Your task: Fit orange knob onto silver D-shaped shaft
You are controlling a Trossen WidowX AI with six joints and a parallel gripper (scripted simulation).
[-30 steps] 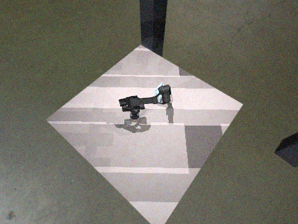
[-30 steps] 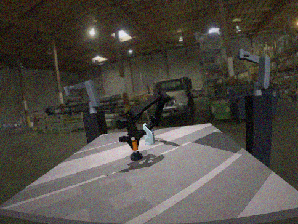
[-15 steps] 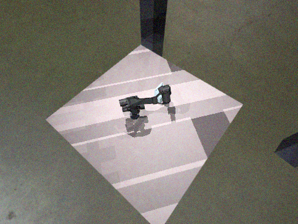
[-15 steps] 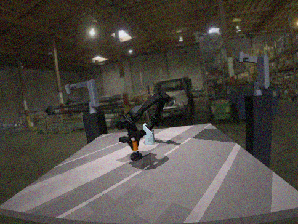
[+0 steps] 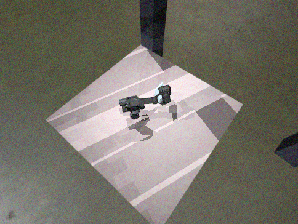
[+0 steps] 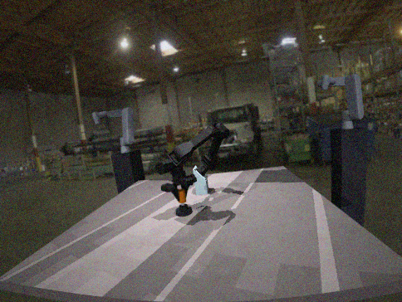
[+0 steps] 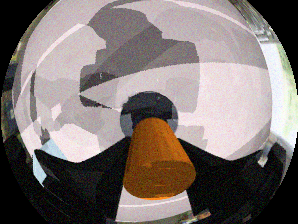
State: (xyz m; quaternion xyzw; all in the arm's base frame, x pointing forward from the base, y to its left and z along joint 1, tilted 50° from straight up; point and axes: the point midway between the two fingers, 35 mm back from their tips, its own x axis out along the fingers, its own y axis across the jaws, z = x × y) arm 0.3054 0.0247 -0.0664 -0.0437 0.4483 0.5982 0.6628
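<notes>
My gripper tip is 4 cm above the dark round pedestal. From my gripper tip the other things lie so: orange knob: 3 cm above.
</notes>
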